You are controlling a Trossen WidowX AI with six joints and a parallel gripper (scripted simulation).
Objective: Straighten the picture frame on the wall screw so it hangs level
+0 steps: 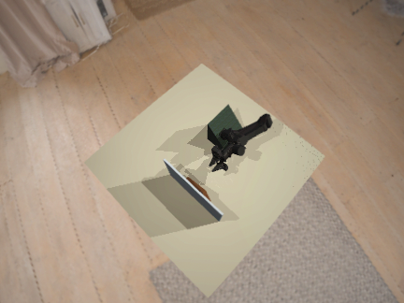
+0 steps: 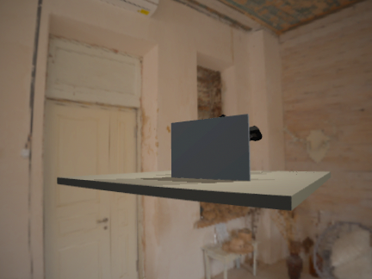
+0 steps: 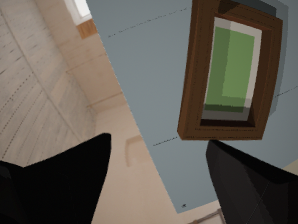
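My gripper tip is now 14 cm short of the picture frame and 11 cm above it. Also, from my gripper tip: grey-blue wall panel 15 cm ahead, 1 cm to the right, 12 cm below.
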